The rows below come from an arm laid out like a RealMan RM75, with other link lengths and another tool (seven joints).
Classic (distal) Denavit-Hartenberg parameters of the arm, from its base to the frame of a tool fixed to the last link. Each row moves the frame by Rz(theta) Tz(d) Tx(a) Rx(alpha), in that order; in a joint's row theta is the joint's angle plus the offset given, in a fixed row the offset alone. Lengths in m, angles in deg.
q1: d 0.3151  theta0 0  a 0  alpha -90
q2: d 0  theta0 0  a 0  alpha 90
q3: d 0.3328  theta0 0  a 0  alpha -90
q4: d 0  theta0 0  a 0  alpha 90
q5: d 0.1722  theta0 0  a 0  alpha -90
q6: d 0  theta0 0  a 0  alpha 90
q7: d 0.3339  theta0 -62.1  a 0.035  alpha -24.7
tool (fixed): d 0.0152  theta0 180  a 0  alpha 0
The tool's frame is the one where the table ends.
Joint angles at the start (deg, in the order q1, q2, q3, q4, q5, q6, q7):
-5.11, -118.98, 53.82, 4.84, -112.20, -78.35, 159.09
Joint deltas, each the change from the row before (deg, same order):
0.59, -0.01, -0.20, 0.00, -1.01, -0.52, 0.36
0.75, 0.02, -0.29, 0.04, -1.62, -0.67, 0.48
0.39, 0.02, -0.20, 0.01, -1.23, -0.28, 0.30
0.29, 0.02, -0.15, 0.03, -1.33, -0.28, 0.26
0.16, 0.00, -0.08, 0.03, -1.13, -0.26, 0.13
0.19, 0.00, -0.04, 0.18, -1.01, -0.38, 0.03
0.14, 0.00, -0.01, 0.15, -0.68, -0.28, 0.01
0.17, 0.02, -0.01, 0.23, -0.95, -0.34, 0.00
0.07, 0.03, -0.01, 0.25, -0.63, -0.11, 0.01
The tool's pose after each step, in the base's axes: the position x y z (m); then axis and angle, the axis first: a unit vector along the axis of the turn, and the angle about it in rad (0 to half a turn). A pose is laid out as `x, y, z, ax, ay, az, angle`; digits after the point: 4 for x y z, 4 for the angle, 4 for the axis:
-0.3864, 0.3598, -0.0666, -0.6433, 0.7500, 0.1536, 1.9699
-0.3912, 0.3597, -0.0551, -0.6417, 0.7474, 0.1719, 1.9482
-0.3952, 0.3605, -0.0470, -0.6406, 0.7451, 0.1858, 1.9343
-0.3987, 0.3618, -0.0385, -0.6388, 0.7430, 0.1996, 1.9195
-0.4009, 0.3634, -0.0315, -0.6372, 0.7415, 0.2102, 1.9062
-0.4020, 0.3646, -0.0244, -0.6347, 0.7410, 0.2191, 1.8922
-0.4025, 0.3653, -0.0196, -0.6328, 0.7409, 0.2250, 1.8828
-0.4035, 0.3665, -0.0127, -0.6298, 0.7408, 0.2334, 1.8703
-0.4043, 0.3677, -0.0079, -0.6271, 0.7412, 0.2395, 1.8637

